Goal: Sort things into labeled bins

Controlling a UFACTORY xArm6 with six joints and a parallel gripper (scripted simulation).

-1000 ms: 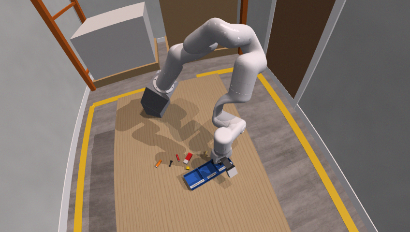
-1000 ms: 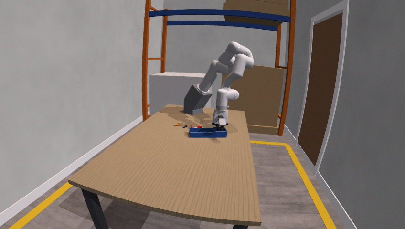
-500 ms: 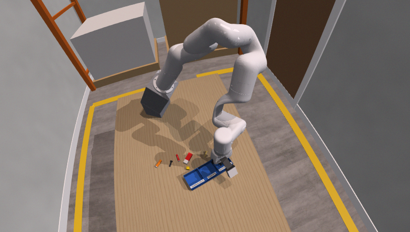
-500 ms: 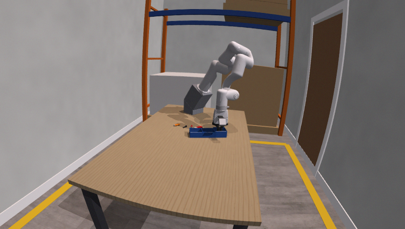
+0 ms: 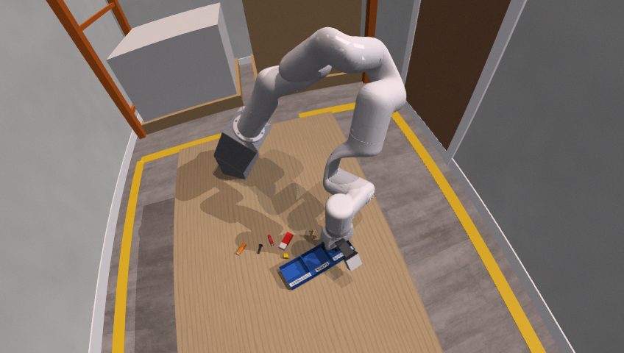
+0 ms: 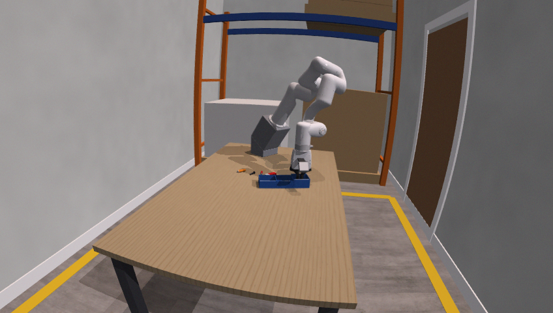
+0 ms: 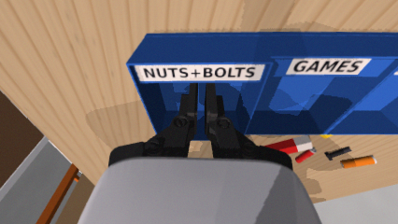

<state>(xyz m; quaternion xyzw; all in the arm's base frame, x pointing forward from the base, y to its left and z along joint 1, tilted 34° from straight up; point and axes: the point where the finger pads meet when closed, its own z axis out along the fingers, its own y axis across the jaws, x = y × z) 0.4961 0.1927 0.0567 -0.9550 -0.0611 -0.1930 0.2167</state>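
Now: the eraser 80 mm behind my hand, 170 mm to the right of it and 30 mm below it. Round my hand: brass bolt 80 mm behind, 60 mm to the right, 30 mm below; red battery 100 mm behind, 220 mm to the right, 30 mm below; yellow die 20 mm behind, 180 mm to the right, 30 mm below.
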